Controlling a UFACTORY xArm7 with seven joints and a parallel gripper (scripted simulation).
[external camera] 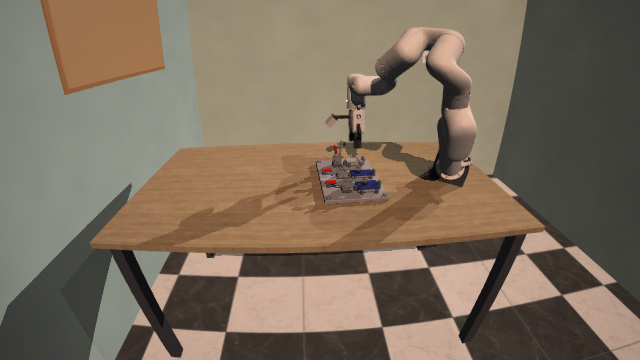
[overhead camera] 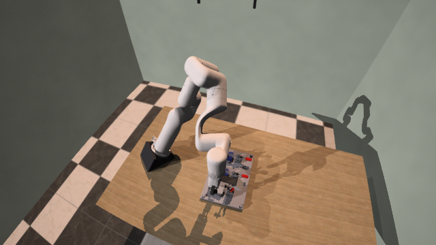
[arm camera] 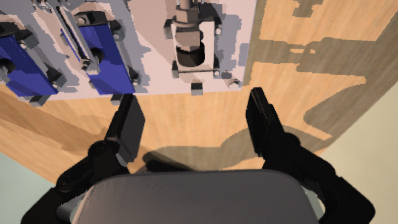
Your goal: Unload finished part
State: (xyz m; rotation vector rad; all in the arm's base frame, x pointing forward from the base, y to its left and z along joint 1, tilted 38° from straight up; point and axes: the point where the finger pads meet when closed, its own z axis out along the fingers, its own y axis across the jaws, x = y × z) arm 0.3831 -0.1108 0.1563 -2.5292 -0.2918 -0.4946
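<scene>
My hand is 90 mm above the grey finished part and 10 mm past it. From my hand the other things lie so: blue blank: 100 mm to the left, 90 mm below, 40 mm behind; then grey fixture plate: 120 mm to the left, 110 mm below, 10 mm ahead.
</scene>
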